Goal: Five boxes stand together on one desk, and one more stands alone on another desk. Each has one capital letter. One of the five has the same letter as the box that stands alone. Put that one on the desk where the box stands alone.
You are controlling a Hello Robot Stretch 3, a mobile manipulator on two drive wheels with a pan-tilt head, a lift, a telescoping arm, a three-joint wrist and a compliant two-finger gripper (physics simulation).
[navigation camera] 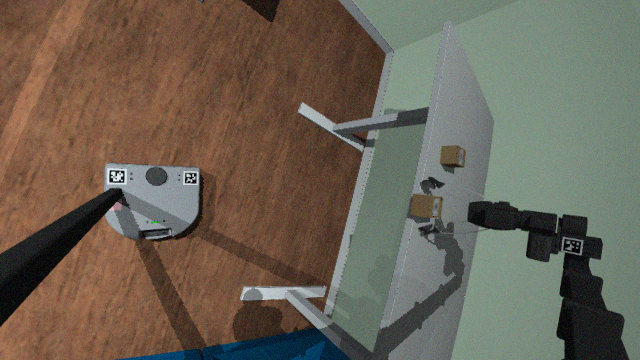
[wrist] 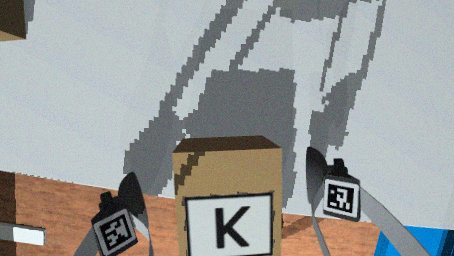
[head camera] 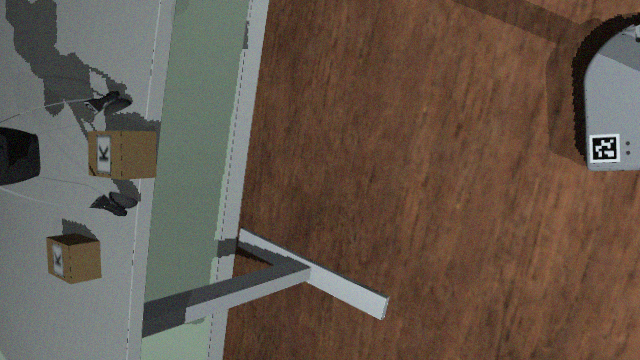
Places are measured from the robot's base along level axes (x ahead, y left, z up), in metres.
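Pixels of known places: gripper, fingertip midpoint: (wrist: 224,179); robot's base, origin of the base link: (navigation camera: 156,175).
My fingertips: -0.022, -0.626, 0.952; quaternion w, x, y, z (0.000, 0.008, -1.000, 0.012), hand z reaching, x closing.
Ahead of a thing's pixels: the offset from my fingertips to its top centre, as dx, dy, dz. "spot": to the spot under its first point. Level surfaces: height alone.
A brown box with a K label {+0.001, +0.013, +0.048} (head camera: 134,155) (navigation camera: 422,206) (wrist: 230,172) stands upright near the front edge of the grey desk {dz -0.002} (head camera: 30,320) (navigation camera: 462,95) (wrist: 75,100). In the head view its far side overlaps that edge; its underside is hidden. My gripper (head camera: 116,151) (navigation camera: 430,206) (wrist: 224,179) is open around it, with a visible gap between each fingertip and the box's sides. A second brown box, also with a K {+0.158, -0.168, +0.048} (head camera: 85,259) (navigation camera: 451,156), stands alone beside it on the same desk; its corner {spot: +0.131, -0.130, +0.011} (wrist: 11,20) shows at the wrist view's top left. The five-box desk does not show.
My round-fronted base (head camera: 612,105) (navigation camera: 172,200) stands on the wooden floor before the desk. Desk legs {spot: +0.472, -0.305, -0.927} (head camera: 345,292) (navigation camera: 320,120) reach out under the front edge. A blue object (navigation camera: 280,345) (wrist: 412,242) is near one end of the desk. A green wall (navigation camera: 550,100) is behind it.
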